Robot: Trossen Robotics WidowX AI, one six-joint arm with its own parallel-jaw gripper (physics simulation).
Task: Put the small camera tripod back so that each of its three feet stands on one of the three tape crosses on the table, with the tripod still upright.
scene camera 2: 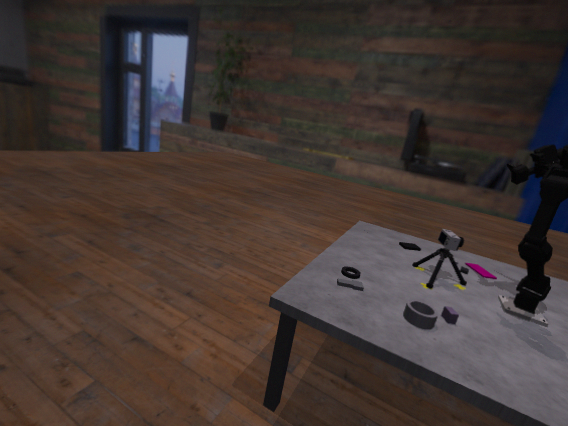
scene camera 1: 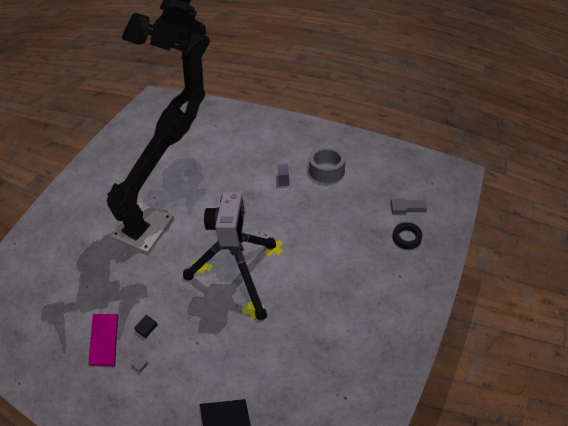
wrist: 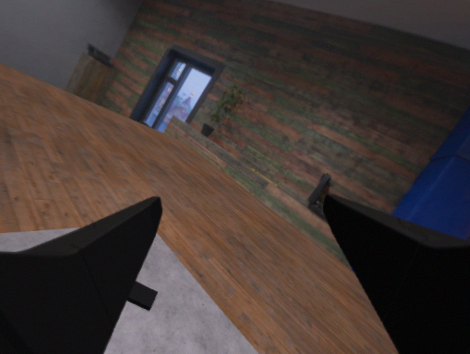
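Where they show: gripper, fingertip midpoint: (scene camera 2: 518,159) (scene camera 1: 165,47) (wrist: 243,203); arm's base, origin of the base link: (scene camera 2: 524,307) (scene camera 1: 135,228).
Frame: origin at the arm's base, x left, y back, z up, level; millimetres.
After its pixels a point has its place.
Observation:
The black tripod (scene camera 1: 248,280) @[x -14, y -397, z 68 mm] (scene camera 2: 436,271) @[x 111, y -337, z 54 mm] stands upright on the grey table (scene camera 1: 350,350) @[x -22, y -661, z -13 mm] (scene camera 2: 320,285) @[x 543, y -675, z -13 mm], carrying a pale camera (scene camera 1: 230,220) @[x 4, y -359, z 221 mm] (scene camera 2: 450,240) @[x 83, y -327, z 200 mm]. In scene camera 1 its left foot (scene camera 1: 188,274) @[x -42, y -232, z 6 mm] is beside a yellow tape cross (scene camera 1: 204,267) @[x 7, y -241, z -12 mm], off its outer side. Its right foot (scene camera 1: 270,243) @[x 140, y -350, z 10 mm] is at the upper-left edge of the second cross (scene camera 1: 276,248) @[x 147, y -355, z -9 mm]. Its front foot (scene camera 1: 260,314) @[x -43, y -441, z 2 mm] is at the right edge of the third cross (scene camera 1: 250,310) @[x -39, y -409, z -13 mm]. My gripper (wrist: 243,203) @[x 50, y -207, z 576 mm] is open and empty, raised high above the table and away from the tripod.
A purple block (scene camera 1: 283,175) @[x 348, y -256, z 25 mm] (scene camera 2: 450,315) @[x 391, y -243, z 19 mm] and grey cylinder (scene camera 1: 327,173) @[x 416, y -353, z 23 mm] stand behind the tripod. A grey bar (scene camera 1: 408,206) @[x 436, y -595, z 2 mm] and black ring (scene camera 1: 396,236) @[x 321, y -608, z 2 mm] lie right. A magenta slab (scene camera 1: 103,340) @[x -326, y -166, z -5 mm], black block (scene camera 1: 146,326) @[x -225, y -237, z 2 mm] and grey piece (scene camera 1: 139,364) @[x -319, y -288, z -1 mm] lie front left; a black slab (scene camera 1: 225,414) @[x -307, y -525, z 1 mm] (wrist: 143,296) @[x -311, y -511, z 2 mm] lies in front.

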